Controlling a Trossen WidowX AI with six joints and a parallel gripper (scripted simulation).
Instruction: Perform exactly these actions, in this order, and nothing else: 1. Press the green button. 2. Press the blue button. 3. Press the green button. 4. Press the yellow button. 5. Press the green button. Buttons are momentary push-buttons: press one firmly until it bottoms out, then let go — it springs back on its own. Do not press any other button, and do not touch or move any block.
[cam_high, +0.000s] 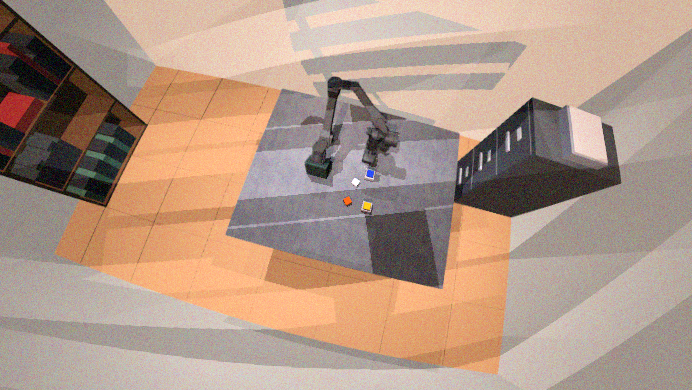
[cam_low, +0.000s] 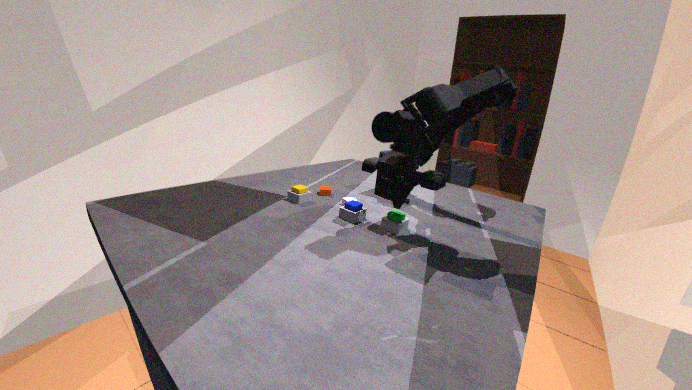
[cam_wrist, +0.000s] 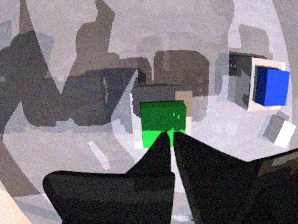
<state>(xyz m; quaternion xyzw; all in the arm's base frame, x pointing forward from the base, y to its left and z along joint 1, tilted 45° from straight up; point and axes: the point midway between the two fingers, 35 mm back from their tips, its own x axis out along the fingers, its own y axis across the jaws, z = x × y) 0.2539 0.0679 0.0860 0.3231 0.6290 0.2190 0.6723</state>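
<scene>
My gripper tip is 2 cm above the green button. Also, from my gripper tip: blue button (2 cm ahead, 10 cm to the right, 2 cm below); orange block (8 cm behind, 26 cm to the right, 4 cm below); white block (5 cm behind, 15 cm to the right, 4 cm below).
</scene>
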